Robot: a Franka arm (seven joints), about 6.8 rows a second.
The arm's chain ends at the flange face. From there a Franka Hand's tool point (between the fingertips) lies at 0.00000 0.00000 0.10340 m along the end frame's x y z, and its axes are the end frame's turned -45 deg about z.
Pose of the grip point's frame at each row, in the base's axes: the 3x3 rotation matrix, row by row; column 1 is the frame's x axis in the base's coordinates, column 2 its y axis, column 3 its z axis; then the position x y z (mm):
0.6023 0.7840 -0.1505; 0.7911 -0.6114 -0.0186; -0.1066 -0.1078 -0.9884; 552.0 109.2 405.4
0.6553 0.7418 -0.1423; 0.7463 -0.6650 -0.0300; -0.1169 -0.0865 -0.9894; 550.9 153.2 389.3
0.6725 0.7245 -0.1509; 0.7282 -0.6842 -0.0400; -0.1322 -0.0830 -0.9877; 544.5 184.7 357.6
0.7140 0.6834 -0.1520; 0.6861 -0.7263 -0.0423; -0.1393 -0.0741 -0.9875; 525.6 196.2 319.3
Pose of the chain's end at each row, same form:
0.9803 0.1285 -0.1505; 0.1271 -0.9917 -0.0186; -0.1516 -0.0008 -0.9884; 567.6 111.1 507.6
0.9879 0.0612 -0.1423; 0.0575 -0.9979 -0.0300; -0.1438 0.0215 -0.9894; 565.6 156.3 491.6
0.9878 0.0368 -0.1509; 0.0311 -0.9987 -0.0400; -0.1522 0.0348 -0.9877; 560.1 188.8 459.7
0.9881 -0.0216 -0.1520; -0.0284 -0.9987 -0.0423; -0.1509 0.0461 -0.9875; 541.3 200.6 421.4

